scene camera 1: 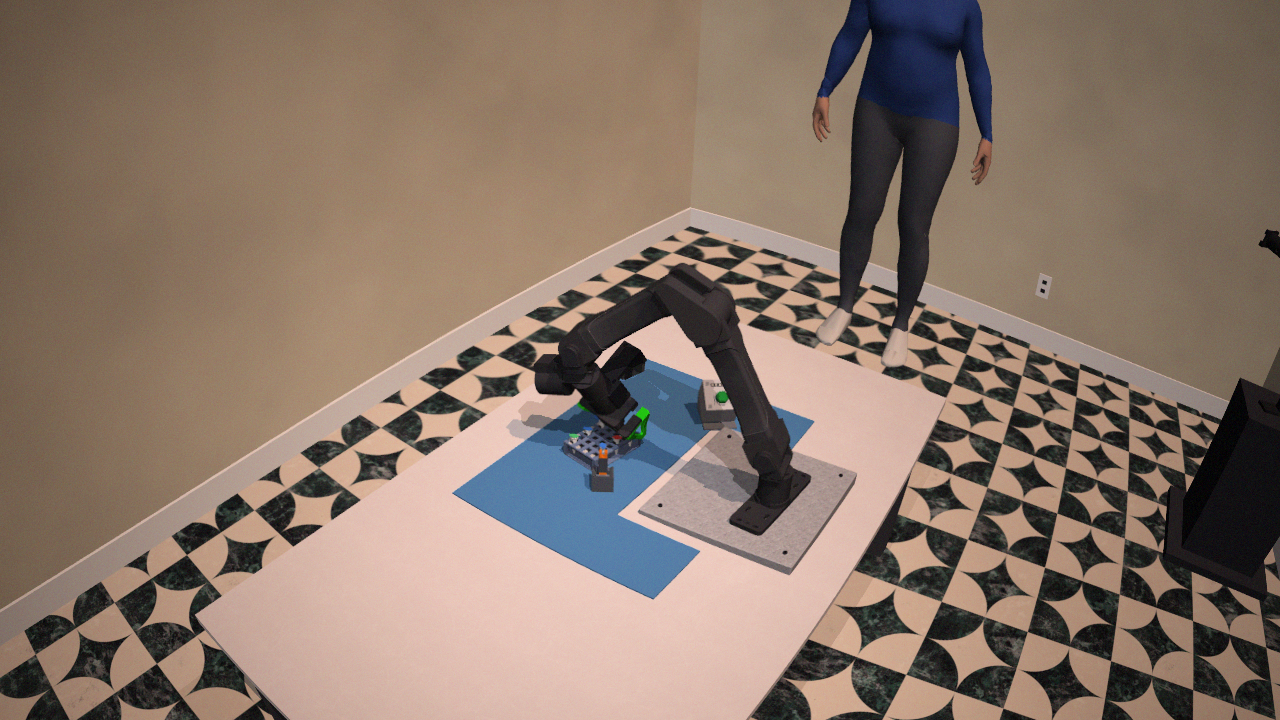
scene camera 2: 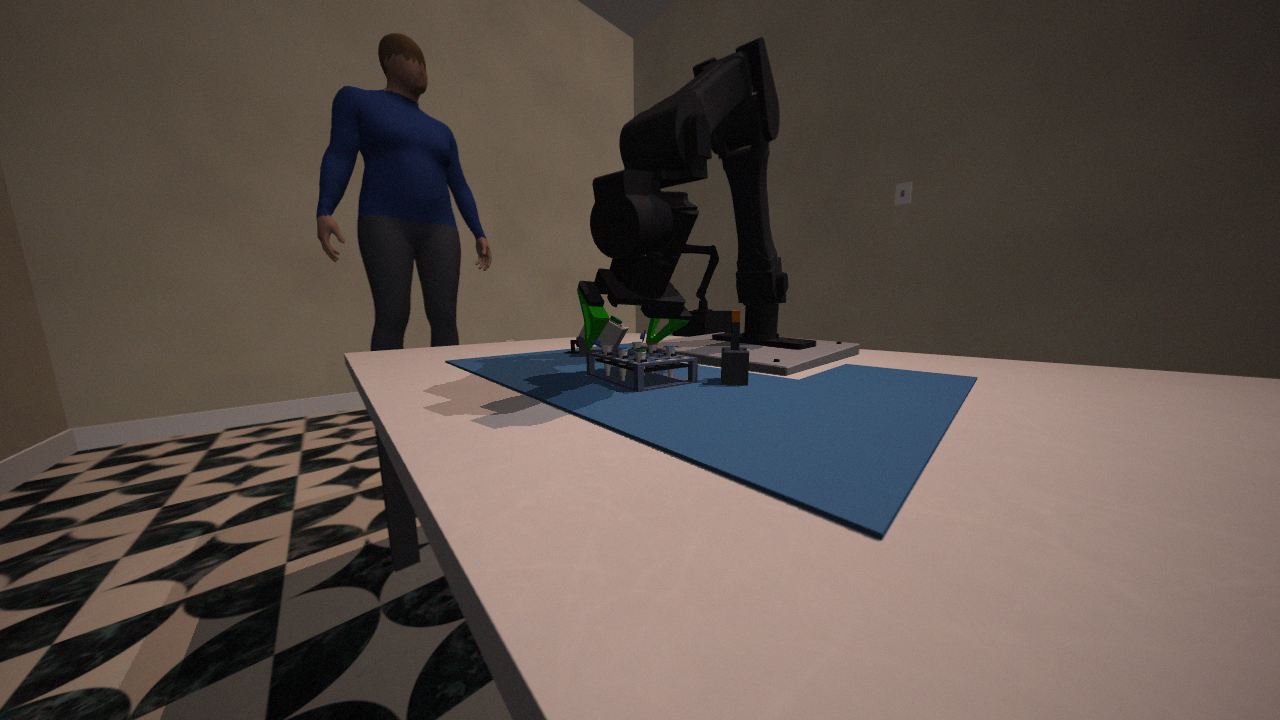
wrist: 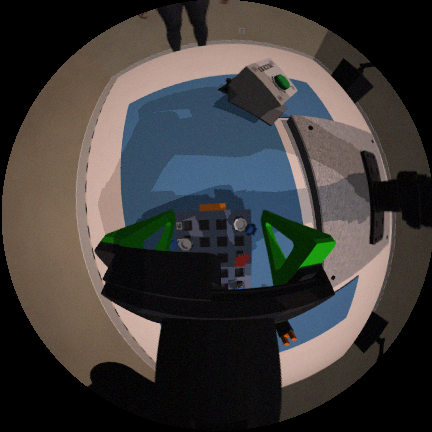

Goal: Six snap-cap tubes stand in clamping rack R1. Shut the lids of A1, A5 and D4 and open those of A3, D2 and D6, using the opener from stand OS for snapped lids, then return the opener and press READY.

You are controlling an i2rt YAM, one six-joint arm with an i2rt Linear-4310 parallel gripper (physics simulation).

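Places are measured from the arm's base along level axes (x right, y down, z ahead), in millimetres.
Pixels of known places: gripper, fingertip midpoint: (scene camera 1: pixel 626 424) (scene camera 2: pixel 619 345) (wrist: pixel 217 214); arm's base at its link origin: (scene camera 1: pixel 771 501) (scene camera 2: pixel 759 342) (wrist: pixel 374 196).
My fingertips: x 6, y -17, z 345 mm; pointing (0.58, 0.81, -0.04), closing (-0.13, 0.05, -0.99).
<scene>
For each thing: its top centre in the pictures, then the offset to it from my fingertips. "pt": a spot on its surface instead. Level surfaces: height alone.
- Rack R1 at its top centre: (wrist: pixel 206 273) (scene camera 2: pixel 633 332) (scene camera 1: pixel 602 423) dx -54, dy -22, dz +17 mm
- white-rimmed tube at a spot on its surface: (wrist: pixel 240 224) pt dx -14, dy +1, dz -22 mm
- pale tube top at its surface level: dy +1 mm
- red lid at its top centre: (wrist: pixel 240 260) dx -51, dy -6, dz -18 mm
- opener at its top centre: (scene camera 2: pixel 736 310) (wrist: pixel 290 341) (scene camera 1: pixel 603 451) dx -150, dy -49, dz -63 mm
- grey button box at its top centre: (wrist: pixel 270 64) (scene camera 1: pixel 720 383) (scene camera 2: pixel 604 311) dx +187, dy -48, dz -96 mm
- green READY button at its top centre: (wrist: pixel 282 76) (scene camera 1: pixel 722 393) dx +171, dy -39, dz -112 mm
- blue mat at its surface level: dy +36 mm
Rack R1 (scene camera 1: pixel 590 445) (scene camera 2: pixel 639 376) (wrist: pixel 213 233) stands on the blue mat under my gripper (scene camera 1: pixel 612 431) (scene camera 2: pixel 620 347) (wrist: pixel 217 214). The gripper is open and tilted, its green fingers wide apart, with one on either side of the rack in the wrist view. A white-rimmed tube (wrist: pixel 240 224) stands open with its blue lid (wrist: pixel 250 229) out to the right. Another pale tube top (wrist: pixel 185 244) is near the left finger. A red lid (wrist: pixel 242 259) is lower right; the gripper body hides the rack's near part. The opener (scene camera 1: pixel 603 454) (scene camera 2: pixel 735 317) (wrist: pixel 288 337) stands in stand OS (scene camera 1: pixel 602 481) (scene camera 2: pixel 734 367).
The grey button box (scene camera 1: pixel 716 412) (wrist: pixel 252 95) with the green READY button (scene camera 1: pixel 722 396) (wrist: pixel 282 82) stands beyond the rack. The arm's base is on a grey plate (scene camera 1: pixel 684 519) (scene camera 2: pixel 778 364) (wrist: pixel 337 210) beside the blue mat (scene camera 1: pixel 528 488) (scene camera 2: pixel 805 447). A person (scene camera 1: pixel 913 71) (scene camera 2: pixel 393 161) stands behind the table.
</scene>
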